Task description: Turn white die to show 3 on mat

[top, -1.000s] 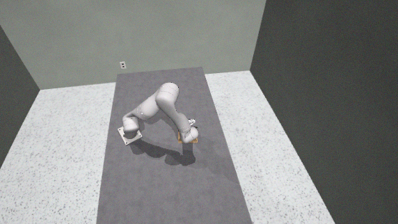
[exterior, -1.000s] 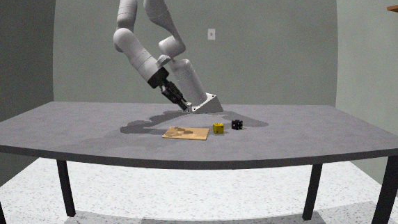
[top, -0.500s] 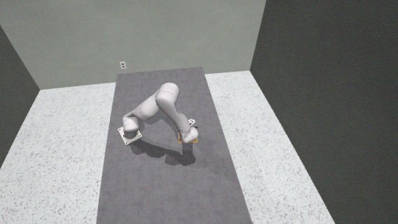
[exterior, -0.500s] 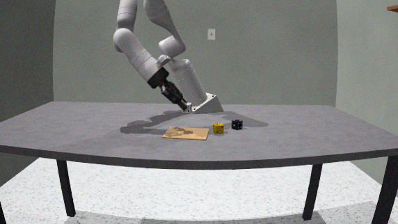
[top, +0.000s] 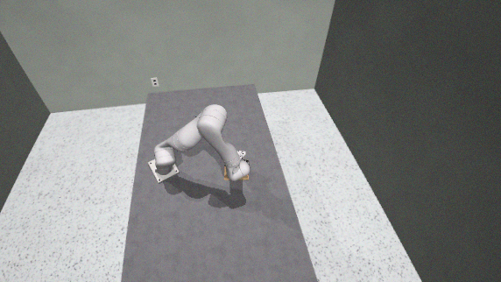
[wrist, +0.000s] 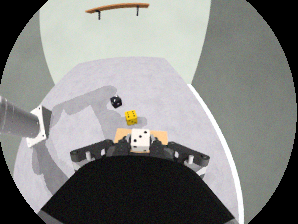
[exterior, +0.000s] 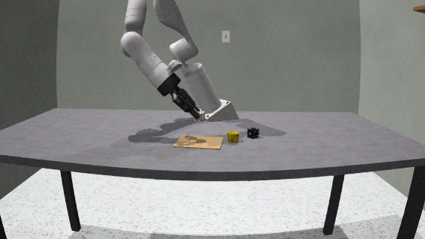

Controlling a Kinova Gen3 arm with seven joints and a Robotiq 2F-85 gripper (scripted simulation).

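Right now my hand is 90 mm above the tan mat and 10 mm to the right of it. Round my hand: white die: 10 mm to the left, 10 mm below; then yellow die: 120 mm to the left, 80 mm below, 20 mm behind; then black die: 190 mm to the left, 80 mm below, 70 mm behind.
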